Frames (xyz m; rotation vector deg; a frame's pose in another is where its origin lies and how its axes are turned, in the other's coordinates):
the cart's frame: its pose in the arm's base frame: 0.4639 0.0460 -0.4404 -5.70 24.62 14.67
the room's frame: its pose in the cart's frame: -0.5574 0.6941 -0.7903 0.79 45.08 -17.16
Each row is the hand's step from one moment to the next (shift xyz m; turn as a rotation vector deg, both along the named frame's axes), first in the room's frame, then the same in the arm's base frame.
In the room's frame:
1: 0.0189 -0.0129 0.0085 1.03 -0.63 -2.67
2: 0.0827 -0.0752 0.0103 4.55 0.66 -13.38
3: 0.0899 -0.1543 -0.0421 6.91 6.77 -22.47
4: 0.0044 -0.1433 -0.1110 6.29 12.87 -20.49
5: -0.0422 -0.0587 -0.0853 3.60 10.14 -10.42
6: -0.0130 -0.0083 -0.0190 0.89 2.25 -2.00
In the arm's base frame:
1: 0.0157 -0.0152 -0.0110 -2.05 -1.20 -1.72
2: 0.0448 -0.0883 -0.0528 -10.71 -2.21 -8.98
3: 0.0035 -0.1739 -0.0585 -18.59 1.93 -15.79
4: -0.0929 -0.1555 -0.0081 -17.33 8.24 -16.02
5: -0.0914 -0.0603 0.0225 -8.87 7.59 -9.39
6: -0.0220 -0.0081 0.0071 -1.64 1.71 -2.06

